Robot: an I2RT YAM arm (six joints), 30 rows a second.
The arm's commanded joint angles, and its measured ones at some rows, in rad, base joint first. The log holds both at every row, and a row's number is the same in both.
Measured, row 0: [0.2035, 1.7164, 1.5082, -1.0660, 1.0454, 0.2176]
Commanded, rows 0 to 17: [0.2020, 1.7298, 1.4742, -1.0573, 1.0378, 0.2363]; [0.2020, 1.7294, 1.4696, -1.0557, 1.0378, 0.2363]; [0.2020, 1.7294, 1.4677, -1.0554, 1.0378, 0.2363]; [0.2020, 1.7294, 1.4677, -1.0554, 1.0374, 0.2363]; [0.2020, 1.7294, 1.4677, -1.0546, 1.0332, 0.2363]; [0.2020, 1.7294, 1.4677, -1.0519, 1.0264, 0.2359]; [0.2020, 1.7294, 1.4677, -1.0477, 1.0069, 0.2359]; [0.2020, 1.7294, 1.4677, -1.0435, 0.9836, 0.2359]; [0.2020, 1.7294, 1.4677, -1.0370, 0.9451, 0.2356]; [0.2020, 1.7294, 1.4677, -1.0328, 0.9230, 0.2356]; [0.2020, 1.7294, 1.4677, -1.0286, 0.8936, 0.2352]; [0.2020, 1.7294, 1.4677, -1.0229, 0.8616, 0.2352]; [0.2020, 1.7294, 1.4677, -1.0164, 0.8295, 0.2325]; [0.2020, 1.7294, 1.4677, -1.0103, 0.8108, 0.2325]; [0.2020, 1.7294, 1.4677, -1.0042, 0.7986, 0.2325]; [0.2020, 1.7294, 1.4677, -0.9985, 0.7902, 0.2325]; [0.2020, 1.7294, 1.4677, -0.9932, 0.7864, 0.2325]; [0.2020, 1.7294, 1.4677, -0.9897, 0.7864, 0.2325]
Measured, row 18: [0.2035, 1.7332, 1.4658, -1.0023, 0.8436, 0.2211]
